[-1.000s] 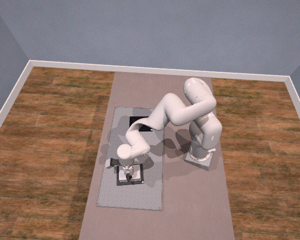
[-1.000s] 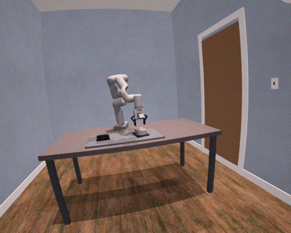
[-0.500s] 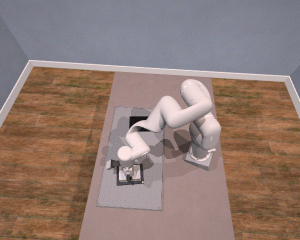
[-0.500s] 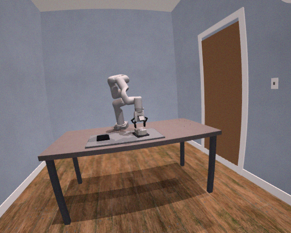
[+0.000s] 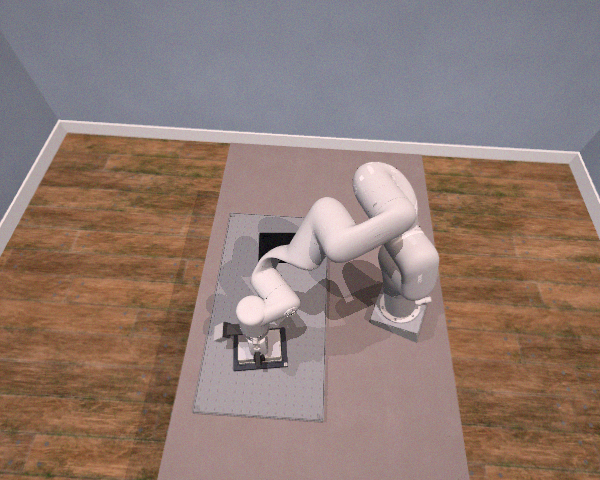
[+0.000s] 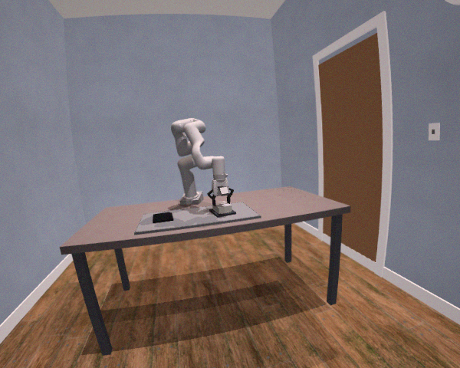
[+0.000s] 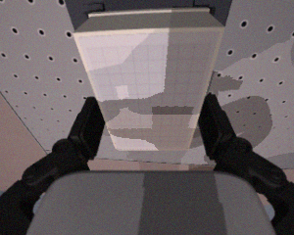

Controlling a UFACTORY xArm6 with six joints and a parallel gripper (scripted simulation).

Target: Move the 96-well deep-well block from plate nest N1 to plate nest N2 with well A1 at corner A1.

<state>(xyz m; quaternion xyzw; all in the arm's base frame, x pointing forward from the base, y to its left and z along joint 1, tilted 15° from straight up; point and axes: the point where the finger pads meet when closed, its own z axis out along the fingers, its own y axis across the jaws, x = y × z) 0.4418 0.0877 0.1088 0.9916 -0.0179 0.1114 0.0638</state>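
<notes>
Now: hand 3 cm above the white deep-well block. The rest, counted from my hand: black plate nest N2: 11 cm behind, 35 cm to the right, 5 cm below; then dark plate nest N1: 5 cm below.
</notes>
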